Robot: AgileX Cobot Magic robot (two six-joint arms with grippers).
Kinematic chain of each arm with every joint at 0, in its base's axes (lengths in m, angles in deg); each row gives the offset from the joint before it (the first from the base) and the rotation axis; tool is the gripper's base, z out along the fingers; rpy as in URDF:
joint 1: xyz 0 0 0.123 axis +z
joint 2: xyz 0 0 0 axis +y
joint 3: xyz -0.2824 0 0.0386 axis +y
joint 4: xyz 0.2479 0 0.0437 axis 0.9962 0 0.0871
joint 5: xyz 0 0 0 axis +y
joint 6: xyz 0.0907 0 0.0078 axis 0.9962 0 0.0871
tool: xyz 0 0 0 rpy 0 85 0
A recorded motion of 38 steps. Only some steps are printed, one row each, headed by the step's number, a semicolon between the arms.
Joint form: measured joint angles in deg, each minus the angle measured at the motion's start. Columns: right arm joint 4, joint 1, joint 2, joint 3, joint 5, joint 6; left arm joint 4, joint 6, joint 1, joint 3, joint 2, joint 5.
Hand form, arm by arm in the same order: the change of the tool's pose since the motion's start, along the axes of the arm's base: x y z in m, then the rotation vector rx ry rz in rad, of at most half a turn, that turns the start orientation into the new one. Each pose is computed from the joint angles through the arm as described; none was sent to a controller.
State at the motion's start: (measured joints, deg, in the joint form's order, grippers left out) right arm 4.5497 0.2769 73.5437 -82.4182 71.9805 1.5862; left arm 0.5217 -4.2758 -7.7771 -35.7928 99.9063 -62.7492
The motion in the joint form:
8: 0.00 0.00 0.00 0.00 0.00 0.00; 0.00 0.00 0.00 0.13 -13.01 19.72
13: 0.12 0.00 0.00 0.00 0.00 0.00; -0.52 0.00 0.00 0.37 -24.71 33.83
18: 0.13 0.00 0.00 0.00 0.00 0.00; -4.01 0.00 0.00 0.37 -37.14 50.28
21: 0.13 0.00 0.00 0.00 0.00 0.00; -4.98 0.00 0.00 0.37 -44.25 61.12
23: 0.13 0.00 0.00 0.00 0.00 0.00; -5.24 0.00 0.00 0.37 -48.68 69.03
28: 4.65 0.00 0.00 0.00 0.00 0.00; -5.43 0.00 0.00 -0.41 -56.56 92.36
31: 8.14 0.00 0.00 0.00 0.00 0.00; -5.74 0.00 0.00 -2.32 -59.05 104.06
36: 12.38 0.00 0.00 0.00 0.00 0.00; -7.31 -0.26 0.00 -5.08 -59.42 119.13
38: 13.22 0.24 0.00 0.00 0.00 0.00; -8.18 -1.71 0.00 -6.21 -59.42 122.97
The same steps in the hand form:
8: 0.0000 0.0000 0.0000 0.0000 0.0000 0.0000; -0.0214 0.0031 0.0397 0.0186 0.1179 0.0019
13: 0.0000 0.0002 0.0000 0.0020 0.0000 0.0005; -0.0502 0.0076 0.0752 0.0185 0.1646 0.0082
18: 0.0000 0.0002 0.0000 0.0022 0.0000 0.0005; -0.0889 0.0141 0.1047 -0.0300 0.2422 0.0247
21: 0.0000 0.0002 0.0000 0.0022 0.0000 0.0005; -0.1151 0.0167 0.1154 -0.0396 0.3092 0.0175
23: 0.0000 0.0002 0.0000 0.0022 0.0000 0.0005; -0.1331 0.0181 0.1188 -0.0363 0.3701 0.0092
28: -0.0002 0.0070 0.0008 0.0788 0.0004 0.0195; -0.1739 0.0206 0.1133 -0.0016 0.6236 -0.0143
31: -0.0005 0.0122 0.0018 0.1379 0.0007 0.0341; -0.1919 0.0214 0.1153 0.0146 0.7499 -0.0281
36: -0.0009 0.0183 0.0034 0.2098 0.0010 0.0518; -0.2092 0.0203 0.1145 0.0215 0.9590 -0.0552
38: -0.0011 0.0206 0.0037 0.2240 0.0016 0.0595; -0.2137 0.0193 0.1170 -0.0057 1.0113 -0.0577

